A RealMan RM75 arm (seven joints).
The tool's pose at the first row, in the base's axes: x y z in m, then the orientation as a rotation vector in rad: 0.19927 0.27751 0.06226 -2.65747 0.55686 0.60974
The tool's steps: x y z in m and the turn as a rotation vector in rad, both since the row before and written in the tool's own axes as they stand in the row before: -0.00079 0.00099 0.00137 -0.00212 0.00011 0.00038; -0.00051 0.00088 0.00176 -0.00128 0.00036 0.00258; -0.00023 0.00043 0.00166 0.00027 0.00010 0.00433; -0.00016 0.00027 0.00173 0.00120 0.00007 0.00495; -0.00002 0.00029 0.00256 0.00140 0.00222 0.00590; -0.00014 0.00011 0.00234 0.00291 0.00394 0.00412; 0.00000 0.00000 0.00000 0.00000 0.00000 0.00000; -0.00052 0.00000 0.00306 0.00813 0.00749 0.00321
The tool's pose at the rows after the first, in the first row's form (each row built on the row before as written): 0.19771 0.27747 0.06123 -2.65945 0.55706 0.61063; 0.19630 0.27760 0.05977 -2.66049 0.56047 0.61146; 0.19536 0.27799 0.05837 -2.65974 0.56644 0.61245; 0.19452 0.27853 0.05692 -2.65802 0.57340 0.61324; 0.19351 0.27936 0.05470 -2.65695 0.58229 0.61143; 0.19257 0.28029 0.05276 -2.65547 0.58947 0.60620; 0.19257 0.28029 0.05276 -2.65547 0.58947 0.60620; 0.19114 0.28174 0.05042 -2.65083 0.59718 0.59378
